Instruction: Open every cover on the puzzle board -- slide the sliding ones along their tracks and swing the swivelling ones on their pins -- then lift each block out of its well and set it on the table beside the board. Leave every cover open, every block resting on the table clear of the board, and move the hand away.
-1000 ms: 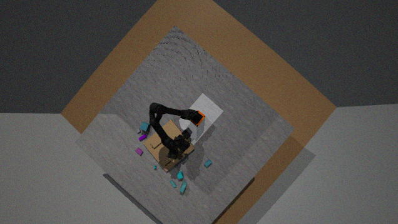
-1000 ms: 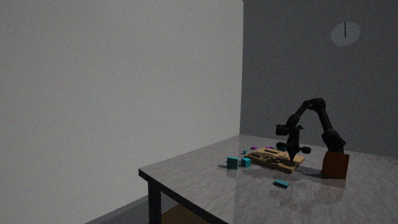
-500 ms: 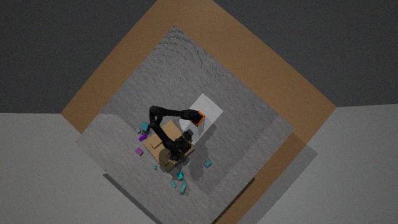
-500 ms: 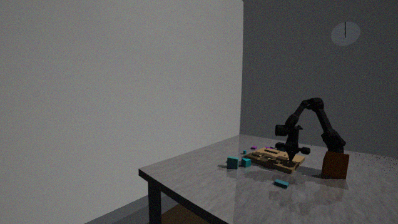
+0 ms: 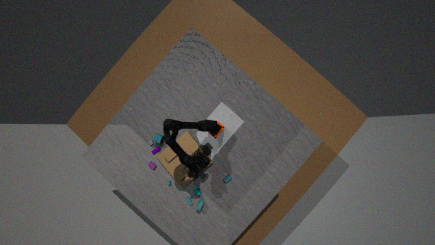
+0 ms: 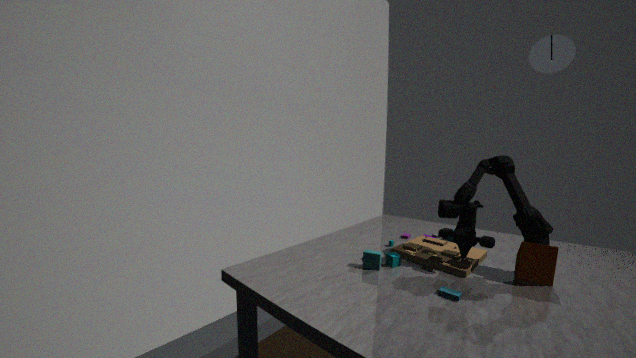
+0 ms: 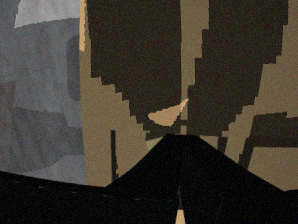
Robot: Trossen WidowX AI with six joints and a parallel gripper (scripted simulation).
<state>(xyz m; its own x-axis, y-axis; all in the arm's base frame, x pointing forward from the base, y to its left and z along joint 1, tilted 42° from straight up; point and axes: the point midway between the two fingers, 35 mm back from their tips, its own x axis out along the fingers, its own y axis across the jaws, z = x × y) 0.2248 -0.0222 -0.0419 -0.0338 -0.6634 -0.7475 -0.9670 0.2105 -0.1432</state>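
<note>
Now: gripper tip 90 mm short of the tan puzzle board and 70 mm to the left of it. Also, from my gripper tip: flat teal block (20 mm ahead, 260 mm to the left, 20 mm below).
</note>
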